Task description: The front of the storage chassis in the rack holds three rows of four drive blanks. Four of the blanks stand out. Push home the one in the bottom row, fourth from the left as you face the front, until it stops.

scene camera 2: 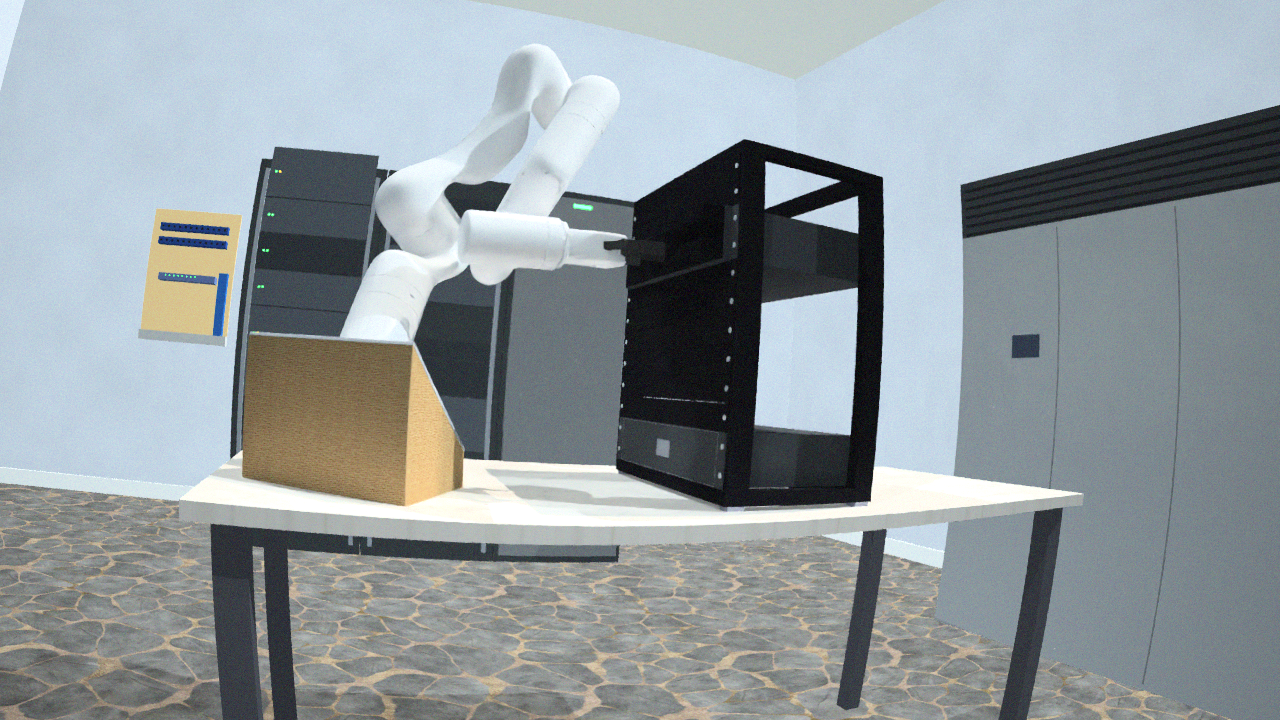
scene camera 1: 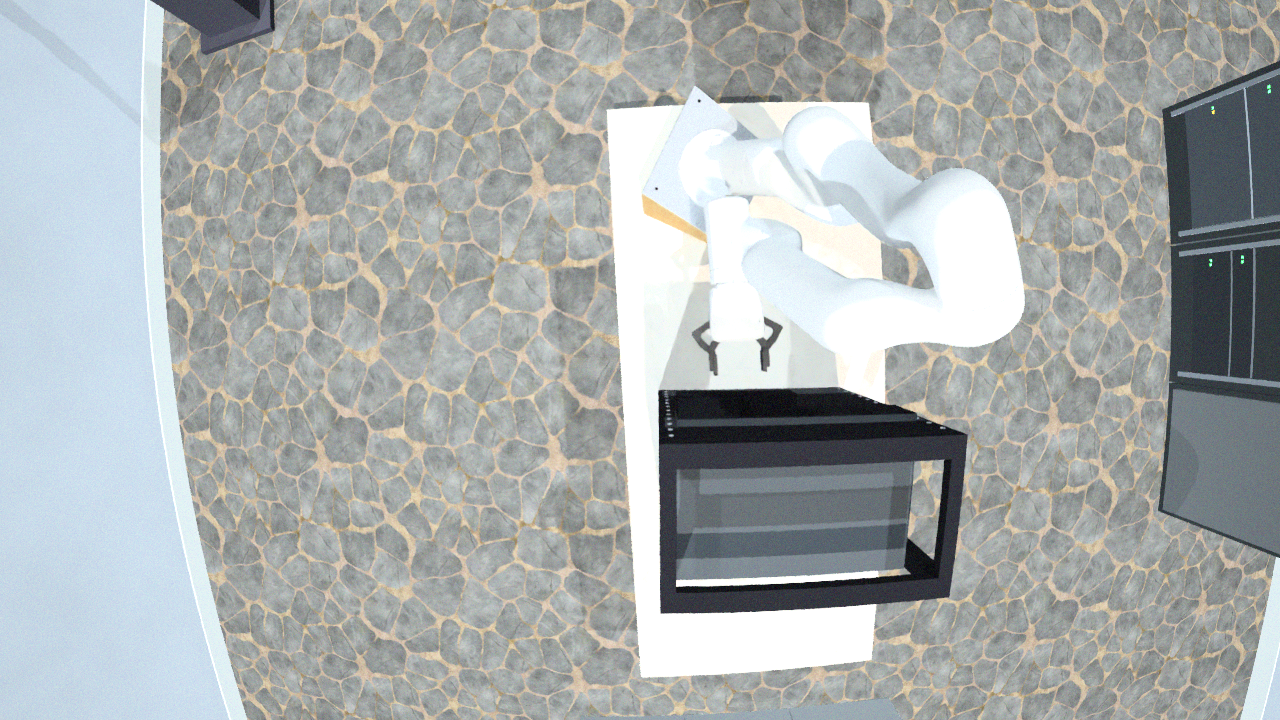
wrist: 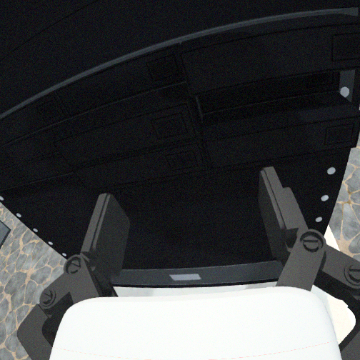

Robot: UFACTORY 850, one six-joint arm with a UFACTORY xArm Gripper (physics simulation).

Labels:
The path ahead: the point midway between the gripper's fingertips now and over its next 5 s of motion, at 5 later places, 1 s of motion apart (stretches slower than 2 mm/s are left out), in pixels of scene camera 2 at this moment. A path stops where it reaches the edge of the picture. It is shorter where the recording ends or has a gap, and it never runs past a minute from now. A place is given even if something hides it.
My gripper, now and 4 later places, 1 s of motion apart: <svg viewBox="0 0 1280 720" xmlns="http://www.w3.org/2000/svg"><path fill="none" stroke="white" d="M651 254L673 225L687 253L696 258L702 259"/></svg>

